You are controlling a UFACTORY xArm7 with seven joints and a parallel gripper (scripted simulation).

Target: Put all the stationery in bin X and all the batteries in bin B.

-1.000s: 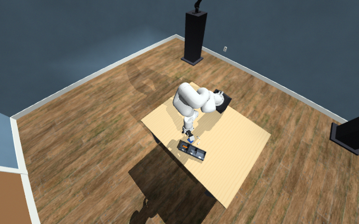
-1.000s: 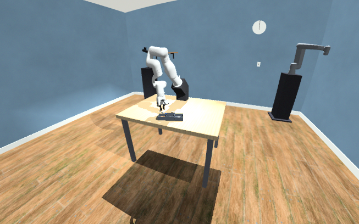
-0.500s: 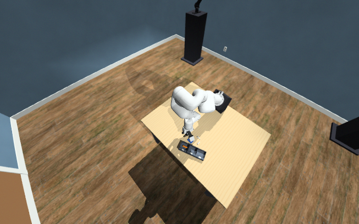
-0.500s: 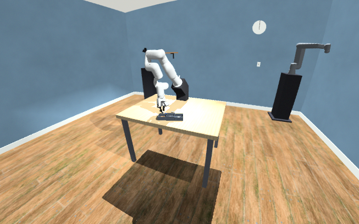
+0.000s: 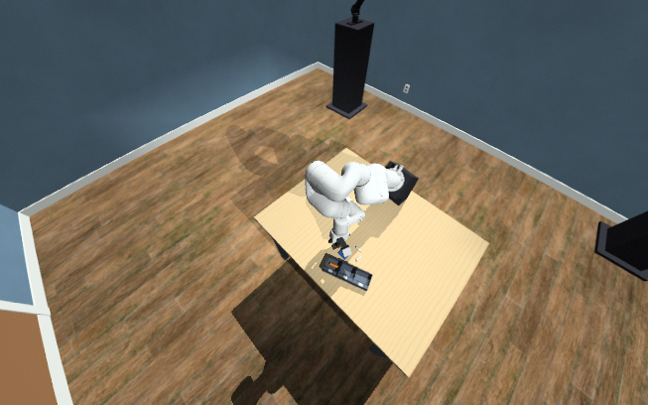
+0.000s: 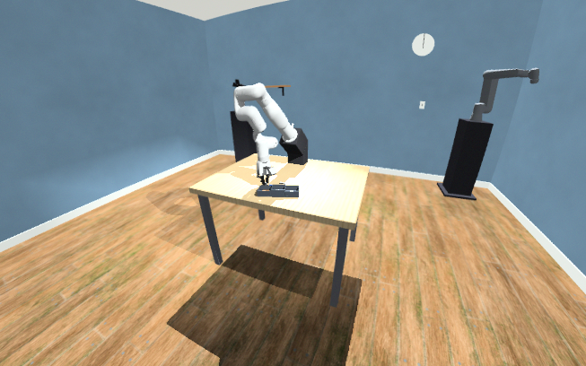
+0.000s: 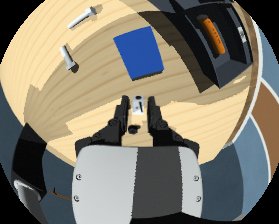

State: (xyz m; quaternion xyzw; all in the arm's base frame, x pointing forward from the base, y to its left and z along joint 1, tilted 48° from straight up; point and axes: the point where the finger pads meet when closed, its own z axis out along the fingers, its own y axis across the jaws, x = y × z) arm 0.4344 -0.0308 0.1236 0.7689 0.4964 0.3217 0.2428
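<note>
My gripper is now 2 cm above the pencil sharpener. The rest, counted from my hand: blue block: 3 cm ahead, 6 cm to the left, 2 cm below; orange battery: 12 cm ahead, 7 cm to the left, 1 cm below; small dark thing: 3 cm behind, 5 cm to the right, 2 cm below.
</note>
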